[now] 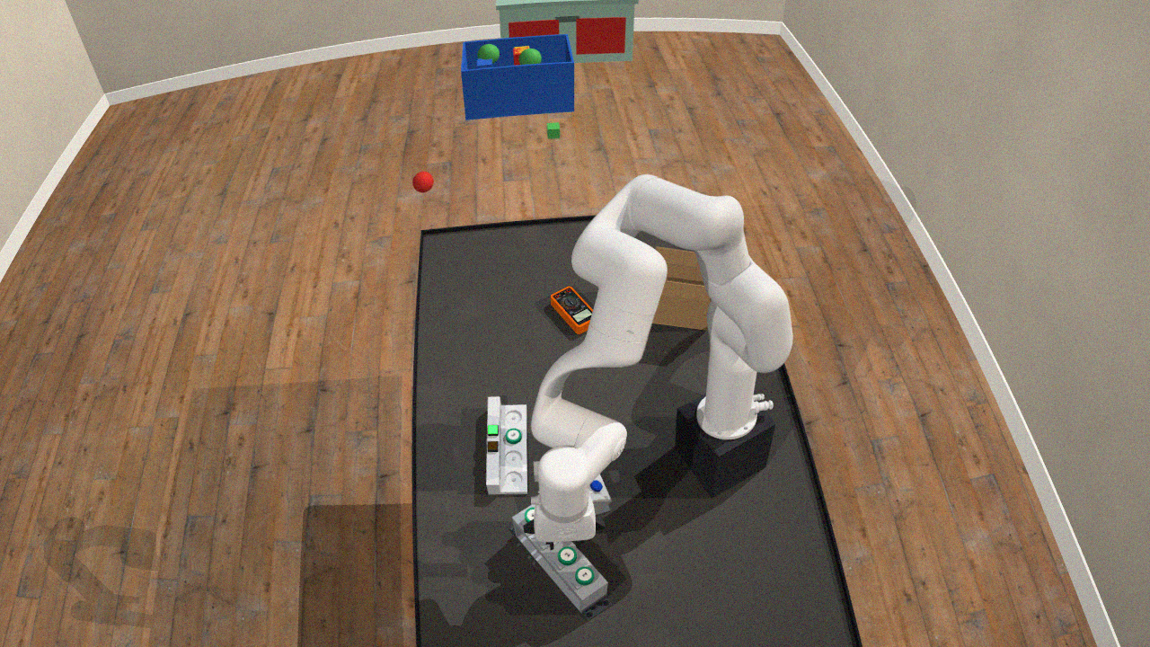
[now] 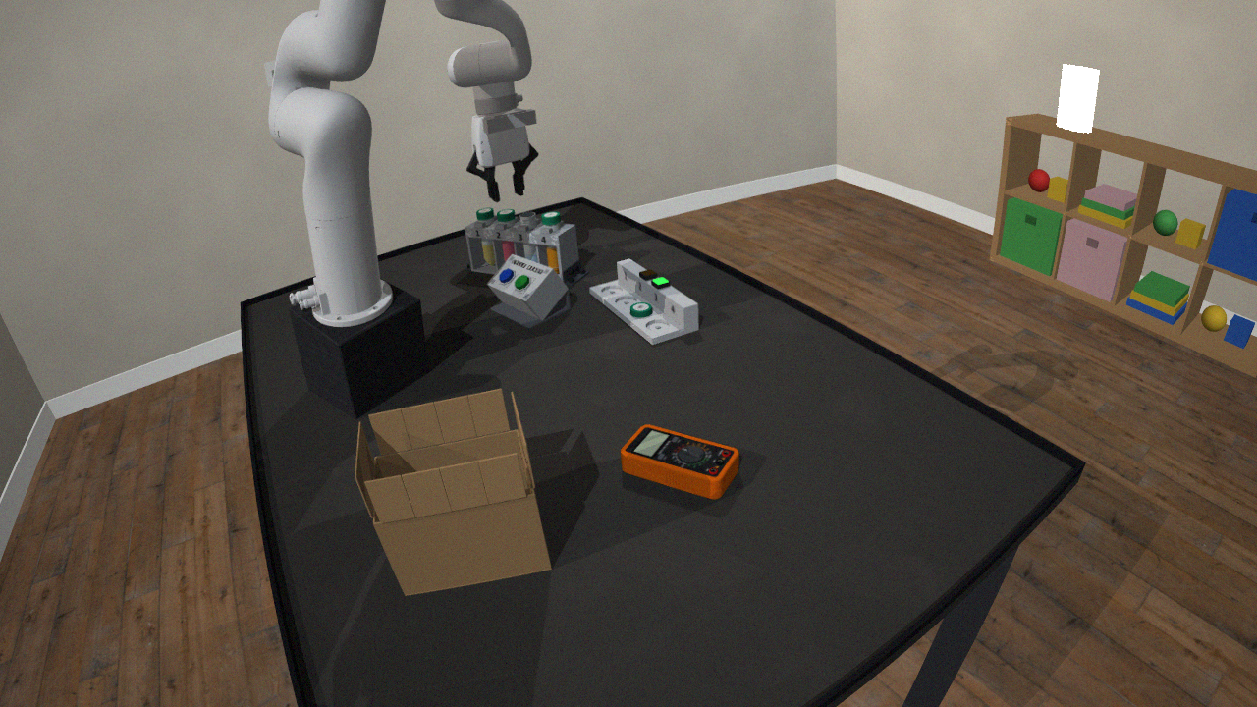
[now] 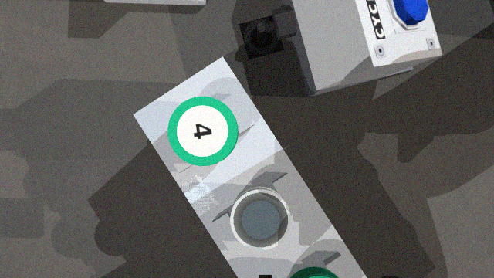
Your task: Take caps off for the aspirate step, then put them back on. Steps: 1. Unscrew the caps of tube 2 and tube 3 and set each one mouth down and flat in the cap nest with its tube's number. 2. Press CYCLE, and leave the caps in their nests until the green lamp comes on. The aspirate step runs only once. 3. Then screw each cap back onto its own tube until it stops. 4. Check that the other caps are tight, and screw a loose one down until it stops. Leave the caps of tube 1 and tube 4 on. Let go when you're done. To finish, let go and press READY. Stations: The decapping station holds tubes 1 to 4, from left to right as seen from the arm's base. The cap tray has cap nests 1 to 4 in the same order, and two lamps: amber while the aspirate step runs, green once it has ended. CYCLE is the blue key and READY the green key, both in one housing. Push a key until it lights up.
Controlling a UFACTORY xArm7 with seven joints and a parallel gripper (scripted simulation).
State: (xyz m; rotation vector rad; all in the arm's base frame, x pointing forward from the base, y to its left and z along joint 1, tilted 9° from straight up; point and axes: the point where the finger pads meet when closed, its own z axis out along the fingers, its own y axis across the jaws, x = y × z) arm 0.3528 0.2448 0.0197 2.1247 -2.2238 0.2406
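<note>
Now: hand 80 mm to the left of the cap, 60 mm above it and 50 mm short of it. Round my hand: blue key (160 mm to the right, 110 mm below, 80 mm behind); green key (200 mm to the right, 110 mm below, 70 mm behind); key housing (180 mm to the right, 120 mm below, 60 mm behind).
</note>
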